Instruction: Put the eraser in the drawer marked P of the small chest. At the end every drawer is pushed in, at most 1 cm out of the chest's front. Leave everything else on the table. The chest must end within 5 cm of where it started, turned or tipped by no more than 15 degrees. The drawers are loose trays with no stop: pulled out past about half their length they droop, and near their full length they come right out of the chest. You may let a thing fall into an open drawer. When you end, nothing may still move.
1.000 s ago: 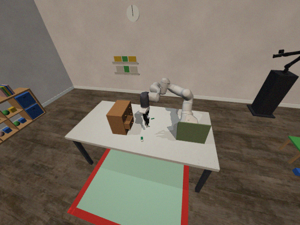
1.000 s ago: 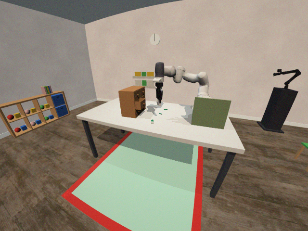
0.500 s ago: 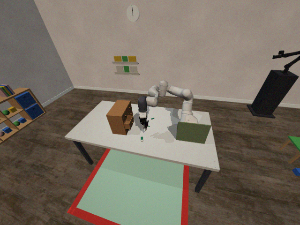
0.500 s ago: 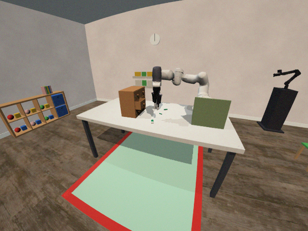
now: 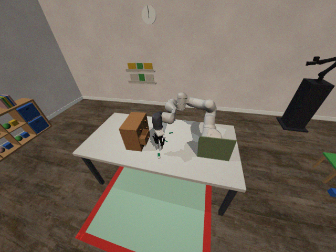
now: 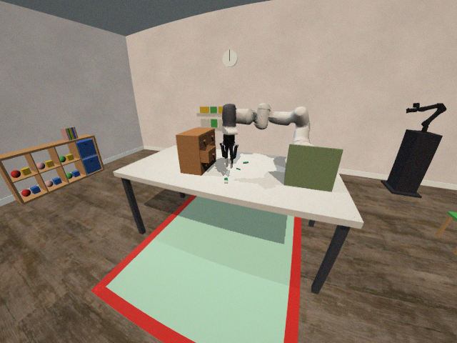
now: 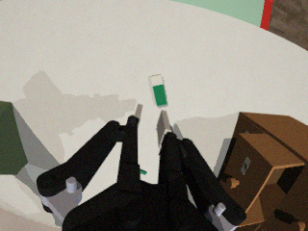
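Right now the green eraser is 10 mm ahead of my hand, 30 mm to the left of it and 130 mm below it. Round my hand: small green stick (210 mm to the right, 130 mm below).
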